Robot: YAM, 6 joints.
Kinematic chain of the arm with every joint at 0, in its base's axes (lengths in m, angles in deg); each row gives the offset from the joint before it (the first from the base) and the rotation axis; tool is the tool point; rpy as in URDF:
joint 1: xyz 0 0 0.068 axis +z
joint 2: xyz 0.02 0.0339 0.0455 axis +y
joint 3: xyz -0.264 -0.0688 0 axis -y
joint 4: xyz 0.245 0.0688 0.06 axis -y
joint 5: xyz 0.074 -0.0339 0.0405 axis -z
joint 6: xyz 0.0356 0 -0.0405 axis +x
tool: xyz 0 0 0 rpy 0 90 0
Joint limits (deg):
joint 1: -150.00..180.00
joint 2: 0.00..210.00
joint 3: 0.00..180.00
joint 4: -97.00..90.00
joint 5: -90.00..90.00
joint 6: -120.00..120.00
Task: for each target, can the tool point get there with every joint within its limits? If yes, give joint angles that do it. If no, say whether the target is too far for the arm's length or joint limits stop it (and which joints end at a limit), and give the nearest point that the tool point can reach.
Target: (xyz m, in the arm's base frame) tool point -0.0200 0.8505 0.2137
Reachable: no: too far | nearest point -0.0151 0.6412 0.1884 | short by 0.211 m
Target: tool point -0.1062 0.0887 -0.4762
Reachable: no: joint limits stop it (at a limit: joint 2) | nearest point -0.1258 0.1051 -0.3703 | short by 0.109 m
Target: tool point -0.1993 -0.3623 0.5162
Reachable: yes | joints -116.68 105.01 112.32 25.18 25.64 -11.56
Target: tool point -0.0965 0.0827 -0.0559
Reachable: yes | joints 126.23 162.01 46.17 -61.59 -54.57 -39.99
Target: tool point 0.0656 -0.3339 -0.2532
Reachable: yes | joints -73.45 186.58 93.71 8.55 64.76 -73.47
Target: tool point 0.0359 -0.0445 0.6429
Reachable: yes | joints -67.64 73.89 148.98 -62.22 -27.13 -20.57
